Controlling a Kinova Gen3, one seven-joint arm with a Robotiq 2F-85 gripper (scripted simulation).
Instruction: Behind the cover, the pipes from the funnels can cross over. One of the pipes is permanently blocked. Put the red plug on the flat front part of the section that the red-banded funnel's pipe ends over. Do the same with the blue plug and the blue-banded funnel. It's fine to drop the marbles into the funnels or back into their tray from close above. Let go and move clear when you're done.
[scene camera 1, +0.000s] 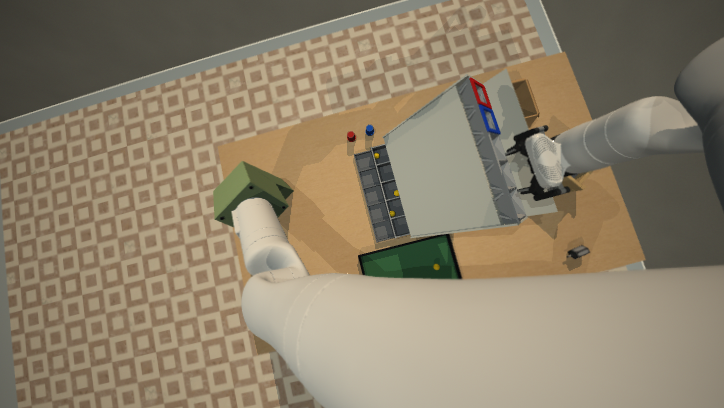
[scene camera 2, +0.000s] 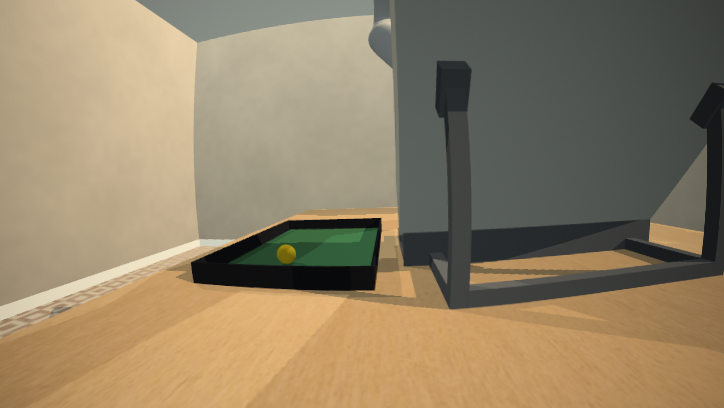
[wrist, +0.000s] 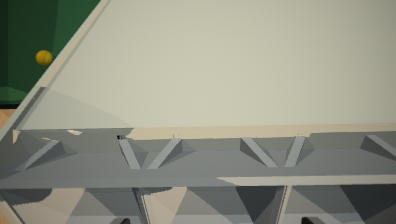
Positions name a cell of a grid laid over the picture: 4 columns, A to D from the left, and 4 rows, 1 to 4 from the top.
In view: my gripper (scene camera 1: C2), a green marble tray (scene camera 2: B3) and a grey cover (scene camera 1: C2).
The green marble tray shows as well in scene camera 1 (scene camera 1: C3). The grey cover also shows in the wrist view (wrist: B2).
